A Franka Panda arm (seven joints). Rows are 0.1 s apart.
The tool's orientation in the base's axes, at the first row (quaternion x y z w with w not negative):
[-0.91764 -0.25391 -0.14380 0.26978]
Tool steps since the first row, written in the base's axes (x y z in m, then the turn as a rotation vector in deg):
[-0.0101 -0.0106 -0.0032 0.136 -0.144 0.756]
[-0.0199 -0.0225 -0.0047 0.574 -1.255 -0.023]
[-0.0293 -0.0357 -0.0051 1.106 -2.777 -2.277]
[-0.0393 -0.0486 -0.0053 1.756 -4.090 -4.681]
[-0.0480 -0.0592 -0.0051 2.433 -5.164 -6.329]
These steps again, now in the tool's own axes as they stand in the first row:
[-0.0138 0.0036 -0.0047 0.360 -0.141 -0.679]
[-0.0271 0.0075 -0.0115 -0.020 1.232 -0.621]
[-0.0402 0.0121 -0.0199 -1.074 3.577 0.414]
[-0.0536 0.0161 -0.0283 -2.008 5.898 1.705]
[-0.0649 0.0190 -0.0356 -2.524 7.740 2.521]

